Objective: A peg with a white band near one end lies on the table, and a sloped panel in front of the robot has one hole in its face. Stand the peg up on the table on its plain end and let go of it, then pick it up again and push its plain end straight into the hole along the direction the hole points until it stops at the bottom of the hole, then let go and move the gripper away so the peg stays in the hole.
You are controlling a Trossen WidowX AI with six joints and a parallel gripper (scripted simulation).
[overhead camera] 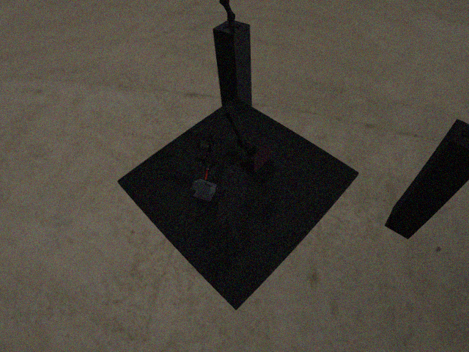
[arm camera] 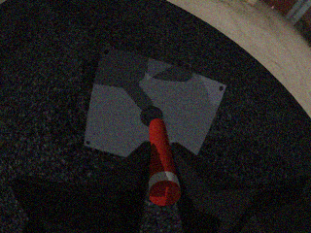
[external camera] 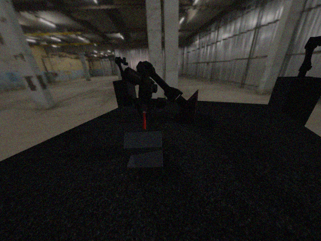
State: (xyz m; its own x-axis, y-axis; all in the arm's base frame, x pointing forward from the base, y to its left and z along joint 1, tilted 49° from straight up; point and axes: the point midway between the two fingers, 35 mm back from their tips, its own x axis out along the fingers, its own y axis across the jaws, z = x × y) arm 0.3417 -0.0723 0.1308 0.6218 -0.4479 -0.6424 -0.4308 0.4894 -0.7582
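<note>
The sloped panel is 7 cm below my gripper tip, 6 cm ahead of it and 2 cm to the left of it. Also, from my gripper tip: red peg: 1 cm behind, 1 cm above; then grey base: 13 cm below, 8 cm ahead, 3 cm to the left.
</note>
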